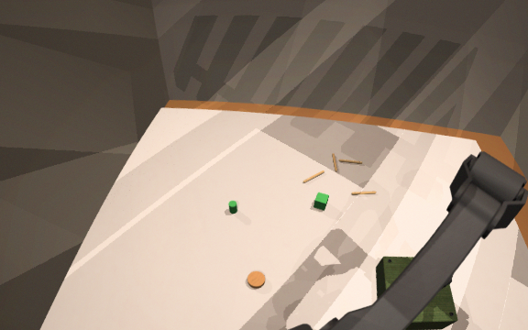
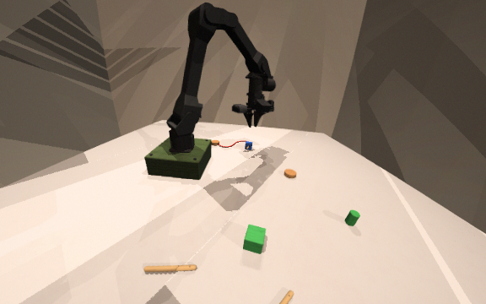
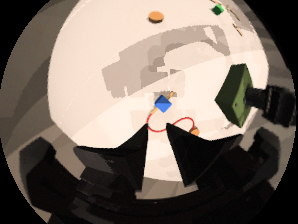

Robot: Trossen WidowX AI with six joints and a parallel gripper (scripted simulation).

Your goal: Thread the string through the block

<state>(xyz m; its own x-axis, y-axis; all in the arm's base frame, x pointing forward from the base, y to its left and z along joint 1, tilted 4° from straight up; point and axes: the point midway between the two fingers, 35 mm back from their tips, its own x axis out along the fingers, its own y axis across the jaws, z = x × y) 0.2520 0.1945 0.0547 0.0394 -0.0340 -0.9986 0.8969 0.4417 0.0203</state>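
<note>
My gripper tip is now 10 mm past the small blue block, 20 mm to the left of it and 80 mm above it. Also, from my gripper tip: green cube 50 mm behind, 470 mm to the right, 80 mm below; thin wooden stick 10 mm behind, 10 mm to the right, 80 mm below; round wooden button 170 mm behind, 20 mm to the left, 90 mm below.
</note>
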